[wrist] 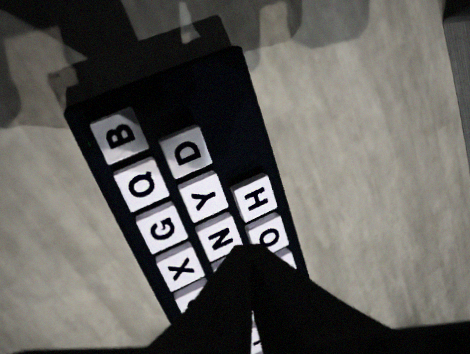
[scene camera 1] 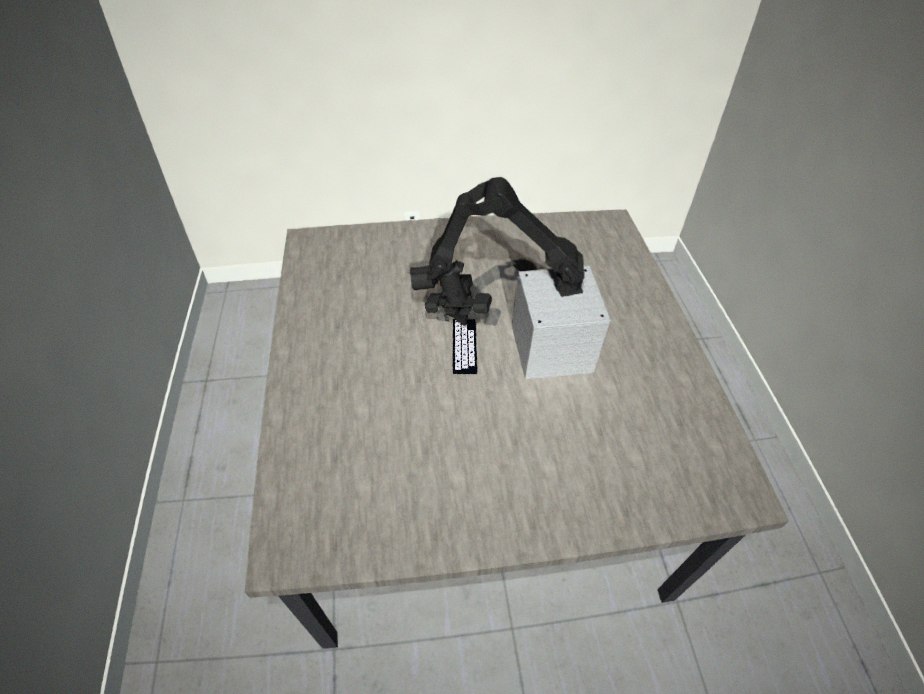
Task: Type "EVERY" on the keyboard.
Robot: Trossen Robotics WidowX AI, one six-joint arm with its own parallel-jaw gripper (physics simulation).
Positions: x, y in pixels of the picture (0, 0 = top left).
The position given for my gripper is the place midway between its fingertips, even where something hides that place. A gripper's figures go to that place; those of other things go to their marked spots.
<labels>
My gripper (wrist: 247, 257): 0.12 m from the lens. A black keyboard (wrist: 215, 92) is 0.14 m from the lens.
</labels>
